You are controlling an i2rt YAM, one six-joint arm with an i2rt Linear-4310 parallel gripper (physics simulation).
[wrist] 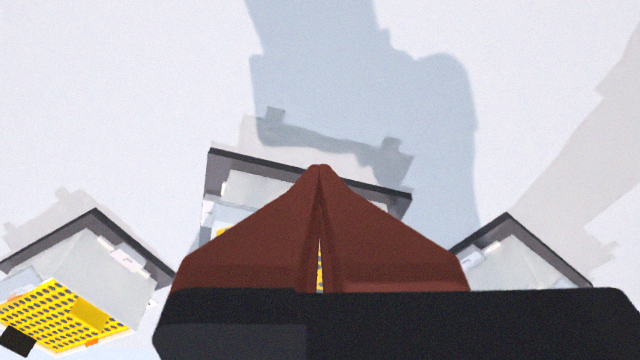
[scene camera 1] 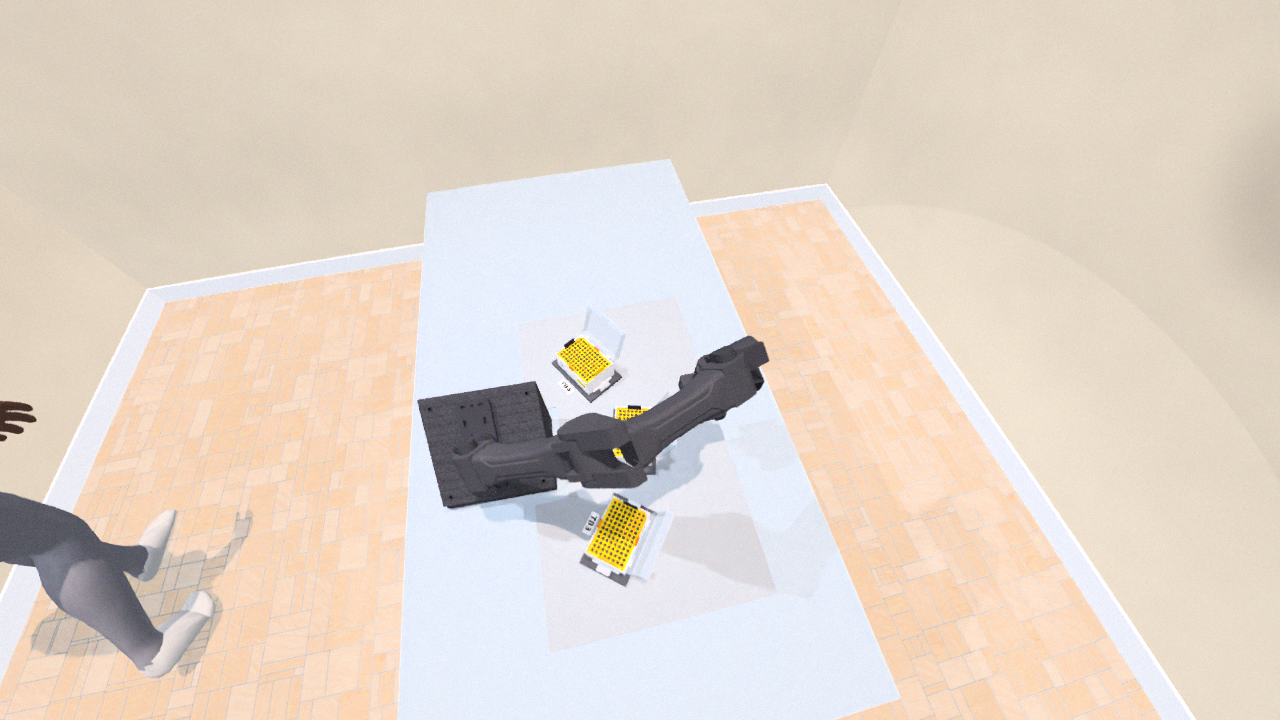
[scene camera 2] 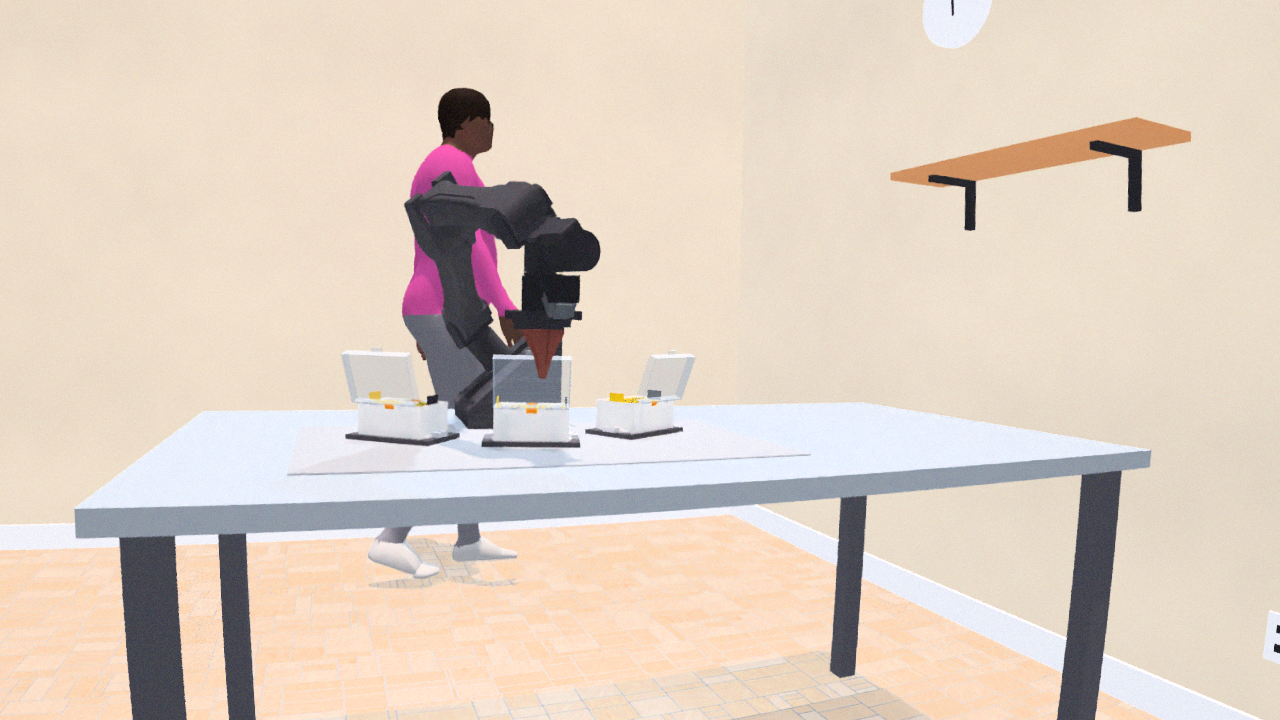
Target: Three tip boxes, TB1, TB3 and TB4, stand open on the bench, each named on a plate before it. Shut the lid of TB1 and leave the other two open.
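Places are measured from the arm's base along level axes (x ahead, y left, z up), in millimetres.
Pixels of known places: gripper, fingertip midpoint: [wrist: 319,179] [scene camera 2: 542,378]; arm's base, origin of the base link: [scene camera 1: 482,446].
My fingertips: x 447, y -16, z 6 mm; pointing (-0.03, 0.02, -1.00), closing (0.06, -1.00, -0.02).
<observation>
Ahead of a thing's pixels: the offset from my fingertips to its top centre. "*": to the spot under its first point. Level surfaces: height alone.
TB3 {208 mm back, 185 mm right, 49 mm down} [scene camera 1: 617,534] [scene camera 2: 401,418] [wrist: 525,260] is white with a yellow rack, and its clear lid {* 131 mm back, 232 mm right, 6 mm down} [scene camera 2: 379,375] stands open. Its name plate {* 254 mm back, 155 mm right, 113 mm down} [scene camera 1: 590,524] reads in scene camera 1. The middle box {144 mm back, 14 mm left, 49 mm down} [scene camera 1: 631,413] [scene camera 2: 530,426] [wrist: 260,188] has its lid raised, and the arm hides its plate. The third box {228 mm back, 215 mm left, 49 mm down} [scene camera 1: 585,361] [scene camera 2: 633,416] [wrist: 105,272] also has its lid {* 159 mm back, 261 mm left, 20 mm down} [scene camera 1: 604,333] [scene camera 2: 666,376] open. Its plate {* 275 mm back, 185 mm left, 113 mm down} [scene camera 1: 565,386] is too small to read surely, so I cannot tell which of these two is TB1. My gripper [scene camera 2: 543,376] [wrist: 319,179] is shut and empty, its tips overlapping the middle lid in scene camera 2.
The boxes stand on a pale mat {115 mm down} [scene camera 1: 572,617] [scene camera 2: 340,458] on the bench {118 mm down} [scene camera 1: 501,232] [scene camera 2: 984,447]. The arm's base plate [scene camera 1: 438,447] is beside them. A person [scene camera 1: 98,573] [scene camera 2: 443,205] is on the floor behind the bench. A wall shelf [scene camera 2: 1056,152] is at the right.
</observation>
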